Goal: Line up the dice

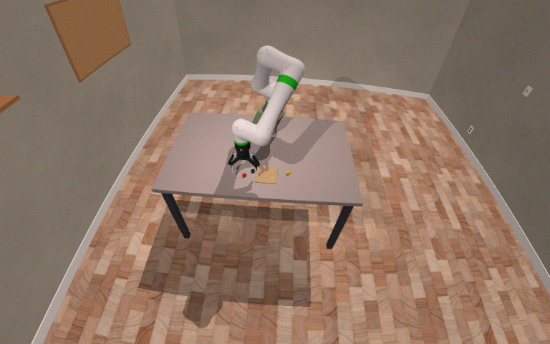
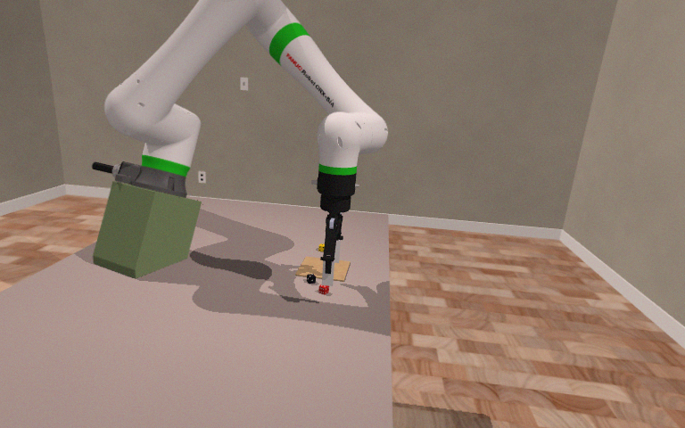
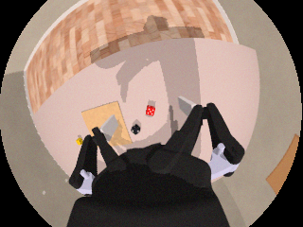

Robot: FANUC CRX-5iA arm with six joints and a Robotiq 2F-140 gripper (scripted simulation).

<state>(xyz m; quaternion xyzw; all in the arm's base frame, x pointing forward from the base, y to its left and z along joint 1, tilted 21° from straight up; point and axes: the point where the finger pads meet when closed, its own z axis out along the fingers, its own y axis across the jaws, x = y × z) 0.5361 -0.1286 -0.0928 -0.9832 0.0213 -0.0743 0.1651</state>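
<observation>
Now: the red die 5 cm below my hand, 2 cm behind it and 1 cm to the right of it. The rest, counted from my hand: yellow die 29 cm to the left, 6 cm behind, 5 cm below; then tan mat 15 cm to the left, 6 cm below, 3 cm behind; then black die 6 cm behind, 5 cm to the left, 5 cm below.
</observation>
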